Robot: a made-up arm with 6 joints.
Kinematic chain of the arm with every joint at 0, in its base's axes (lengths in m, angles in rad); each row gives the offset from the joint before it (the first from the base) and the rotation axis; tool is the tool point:
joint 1: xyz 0 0 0.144 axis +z
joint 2: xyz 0 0.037 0 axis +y
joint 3: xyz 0 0 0.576 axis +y
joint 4: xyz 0 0 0.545 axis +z
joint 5: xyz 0 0 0 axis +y
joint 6: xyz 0 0 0.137 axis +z
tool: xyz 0 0 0
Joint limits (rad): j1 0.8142..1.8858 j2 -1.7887..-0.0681 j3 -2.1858..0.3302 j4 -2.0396..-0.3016 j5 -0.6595..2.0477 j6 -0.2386..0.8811
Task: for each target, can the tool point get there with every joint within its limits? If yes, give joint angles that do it. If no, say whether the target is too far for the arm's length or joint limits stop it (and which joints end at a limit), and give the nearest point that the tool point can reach.
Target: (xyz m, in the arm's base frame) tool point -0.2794 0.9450 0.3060
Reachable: no: joint limits stop it (at a limit: joint 1, joint 2, joint 3, joint 5) | nearest point -0.0925 0.0368 -0.3734 | short by 1.149 m
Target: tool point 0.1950 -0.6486 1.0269
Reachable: yes | joints 1.7959 -0.7139 -0.0767 -0.6512 1.7021 0.7828
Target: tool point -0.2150 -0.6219 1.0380
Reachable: yes | joints 1.1159 -0.3680 -0.6471 -1.0465 1.4103 0.1300
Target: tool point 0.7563 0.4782 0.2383
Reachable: no: joint limits stop it (at a limit: joint 1, joint 2, joint 3, joint 4) | nearest point 0.1910 -0.3422 0.3641 | short by 1.004 m
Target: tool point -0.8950 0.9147 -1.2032
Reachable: no: too far | nearest point -0.2730 -0.1130 -0.5645 | short by 1.361 m
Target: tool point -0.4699 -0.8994 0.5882
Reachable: yes | joints 1.0291 -0.9348 -0.6240 -0.7988 1.5289 -0.1307
